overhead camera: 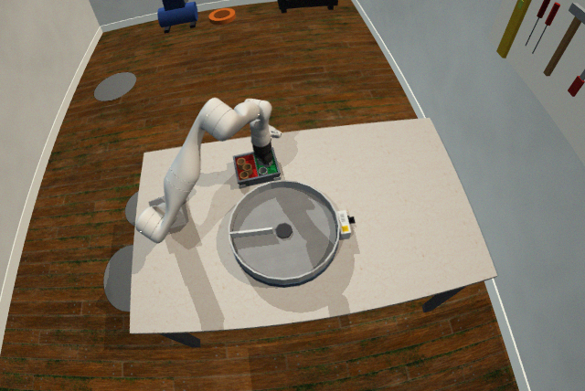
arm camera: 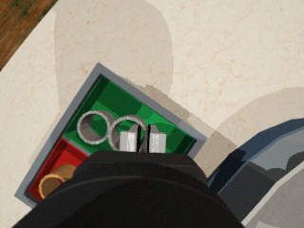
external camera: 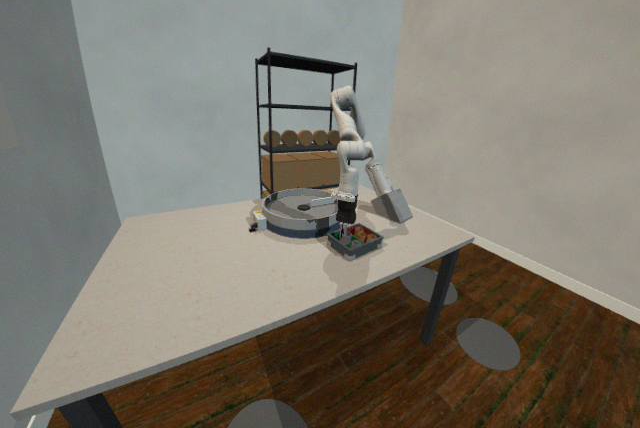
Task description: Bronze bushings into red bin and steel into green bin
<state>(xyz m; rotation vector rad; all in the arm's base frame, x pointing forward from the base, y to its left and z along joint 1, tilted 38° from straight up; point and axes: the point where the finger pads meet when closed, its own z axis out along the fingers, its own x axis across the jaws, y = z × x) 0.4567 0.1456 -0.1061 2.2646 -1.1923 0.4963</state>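
The bin is 60 mm behind my hand, 10 mm to the left of it and 50 mm below it. The rest, counted from my hand: grey turntable: 10 mm behind, 330 mm to the right, 20 mm below.
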